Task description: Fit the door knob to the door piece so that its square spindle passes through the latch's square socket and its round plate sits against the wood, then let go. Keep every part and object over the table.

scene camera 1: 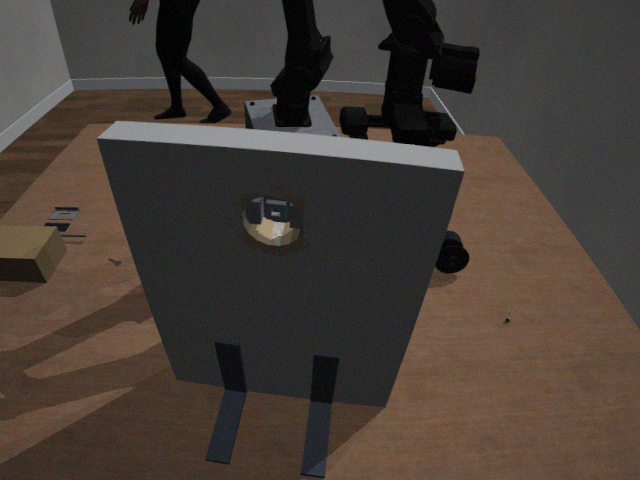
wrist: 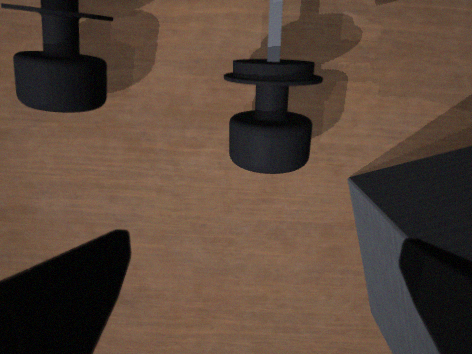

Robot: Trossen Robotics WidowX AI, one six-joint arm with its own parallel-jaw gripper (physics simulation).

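Places are measured from the arm's base along level axes (x back, y right, z up), in millimetres.
Where they show: gripper, between the fingertips: [wrist: 265, 247]; arm's base, origin of its link: [scene camera 1: 291, 115].
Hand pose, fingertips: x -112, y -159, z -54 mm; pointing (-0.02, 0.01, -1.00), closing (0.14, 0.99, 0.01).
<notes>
Things, the pixels of their centre, and the offset from my fingertips. "pt": a spot on its surface instead.
- door piece, a spot on its surface: [scene camera 1: 289, 310] pt dx -306, dy +218, dz +19 mm
- black door knob, a spot on its surface: [wrist: 270, 142] pt dx -9, dy +12, dz -112 mm
- second black knob, middle of its body: [wrist: 61, 52] [scene camera 1: 449, 251] dx -80, dy -118, dz -140 mm
- tan block, middle of its body: [scene camera 1: 23, 253] dx +19, dy +681, dz -140 mm
- metal plate, middle of its body: [scene camera 1: 63, 213] dx +176, dy +655, dz -165 mm
The door piece [scene camera 1: 289, 310] stands upright, its broad face to the scene camera. A round shiny spot with a small square mark shows in its upper part. In the wrist view, a black door knob [wrist: 270, 142] lies on the table with its round plate and grey square spindle pointing to the top of the view. A second black knob [wrist: 60, 82] lies to its left, partly cut off. A black knob [scene camera 1: 452, 255] also shows beyond the door's right edge; which one I cannot tell. My gripper [wrist: 265, 247] is open and empty, short of the spindled knob; its fingertips are hidden in the scene view.
A grey, dark-topped block corner [wrist: 375, 250] lies beside my right finger. Two flat metal feet [scene camera 1: 225, 426] [scene camera 1: 316, 439] hold the door. A tan block [scene camera 1: 31, 245], a metal plate [scene camera 1: 55, 213] and a screw [scene camera 1: 114, 261] lie left; another screw [scene camera 1: 509, 316] lies right.
</notes>
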